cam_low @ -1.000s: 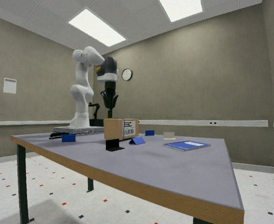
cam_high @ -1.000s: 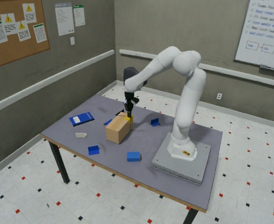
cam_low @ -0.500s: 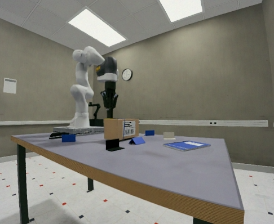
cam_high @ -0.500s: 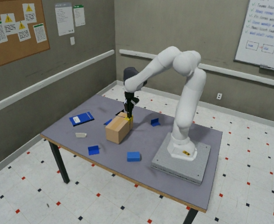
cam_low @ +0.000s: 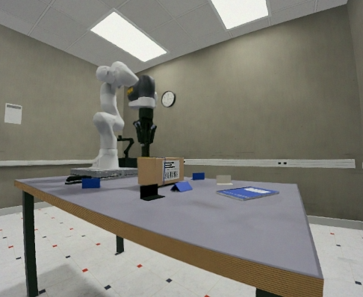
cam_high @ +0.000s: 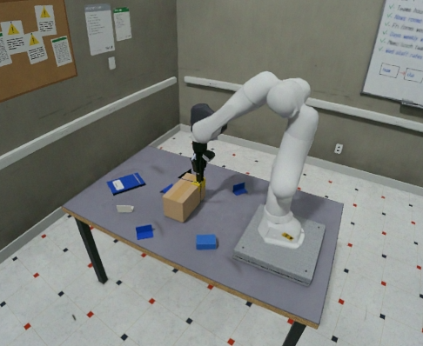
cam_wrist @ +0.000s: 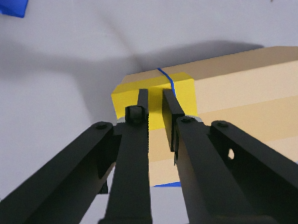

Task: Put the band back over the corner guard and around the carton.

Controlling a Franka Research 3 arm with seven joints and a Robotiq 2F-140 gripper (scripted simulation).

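My gripper is now 5 cm above the yellow corner guard. Also, from my hand: brown carton (5 cm ahead, 8 cm to the left, 10 cm below); then blue block (18 cm behind, 27 cm to the left, 16 cm below); then black bracket (20 cm ahead, 18 cm to the right, 17 cm below).
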